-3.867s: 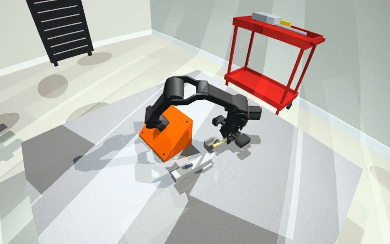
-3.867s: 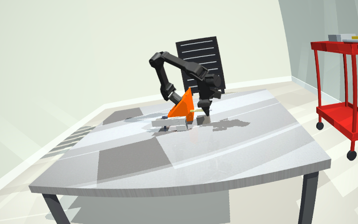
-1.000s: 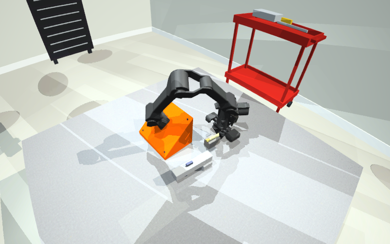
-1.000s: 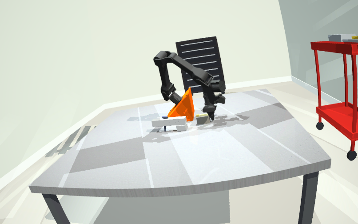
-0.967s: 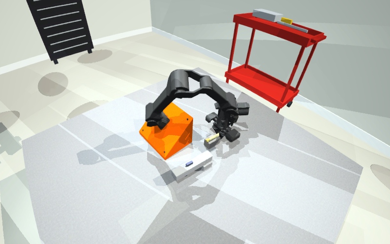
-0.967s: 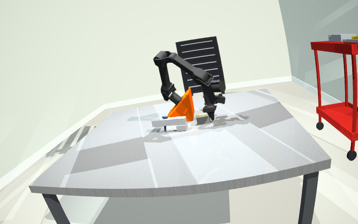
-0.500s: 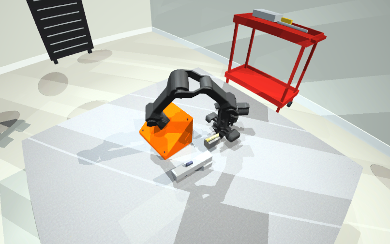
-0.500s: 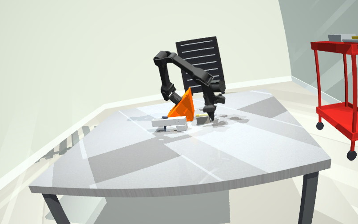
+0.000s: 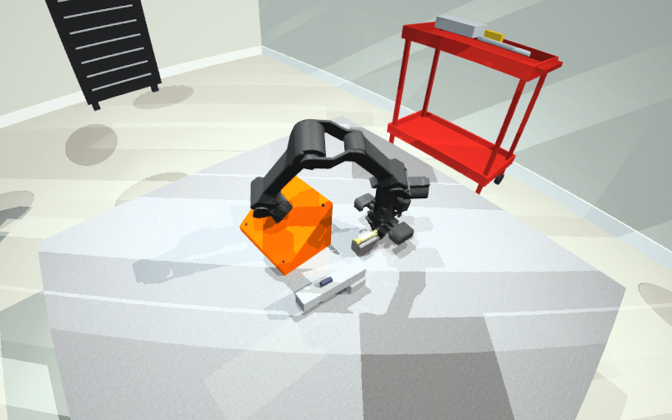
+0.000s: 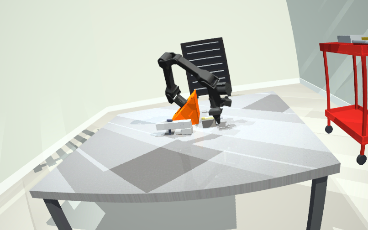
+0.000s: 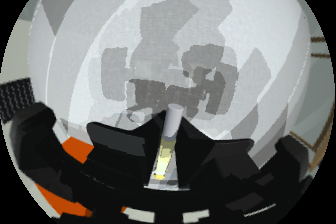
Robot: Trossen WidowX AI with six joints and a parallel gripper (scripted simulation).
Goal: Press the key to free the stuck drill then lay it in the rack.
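Right now my gripper tip is 4 cm to the left of the drill and 3 cm below it. Round my gripper tip: blue key 7 cm ahead, 25 cm to the right, 4 cm above; grey rack 5 cm to the right, 1 cm above; housing block 7 cm ahead, 22 cm to the right, 3 cm above.
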